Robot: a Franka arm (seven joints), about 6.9 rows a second.
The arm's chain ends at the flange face. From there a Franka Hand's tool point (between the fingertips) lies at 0.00 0.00 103.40 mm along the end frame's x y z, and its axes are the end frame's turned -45 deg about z.
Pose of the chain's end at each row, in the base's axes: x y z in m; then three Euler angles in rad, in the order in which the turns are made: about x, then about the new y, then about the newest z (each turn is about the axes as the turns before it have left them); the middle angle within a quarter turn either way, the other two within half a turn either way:
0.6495, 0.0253, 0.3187, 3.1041, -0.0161, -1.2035
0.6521, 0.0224, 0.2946, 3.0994, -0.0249, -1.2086
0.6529, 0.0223, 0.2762, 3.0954, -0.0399, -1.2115
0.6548, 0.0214, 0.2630, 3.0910, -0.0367, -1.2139
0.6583, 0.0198, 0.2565, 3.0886, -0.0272, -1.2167
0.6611, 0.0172, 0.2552, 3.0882, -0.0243, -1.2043
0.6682, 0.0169, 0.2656, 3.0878, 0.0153, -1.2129
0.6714, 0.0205, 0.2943, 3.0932, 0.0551, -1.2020
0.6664, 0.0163, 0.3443, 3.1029, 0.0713, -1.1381
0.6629, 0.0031, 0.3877, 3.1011, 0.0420, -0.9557
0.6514, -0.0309, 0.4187, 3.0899, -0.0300, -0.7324
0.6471, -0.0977, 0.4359, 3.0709, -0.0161, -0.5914
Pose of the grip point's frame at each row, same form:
0.6478, 0.0214, 0.2154, 3.1041, -0.0161, -1.9889
0.6495, 0.0180, 0.1913, 3.0994, -0.0249, -1.9940
0.6488, 0.0175, 0.1730, 3.0954, -0.0399, -1.9969
0.6510, 0.0162, 0.1598, 3.0910, -0.0367, -1.9993
0.6555, 0.0143, 0.1533, 3.0886, -0.0272, -2.0021
0.6586, 0.0117, 0.1520, 3.0882, -0.0243, -1.9897
0.6698, 0.0113, 0.1624, 3.0878, 0.0153, -1.9983
0.6771, 0.0155, 0.1912, 3.0932, 0.0551, -1.9874
0.6738, 0.0123, 0.2412, 3.1029, 0.0713, -1.9235
0.6672, -0.0011, 0.2845, 3.1011, 0.0420, -1.7411
0.6483, -0.0362, 0.3155, 3.0899, -0.0300, -1.5178
0.6454, -0.1050, 0.3328, 3.0709, -0.0161, -1.3768

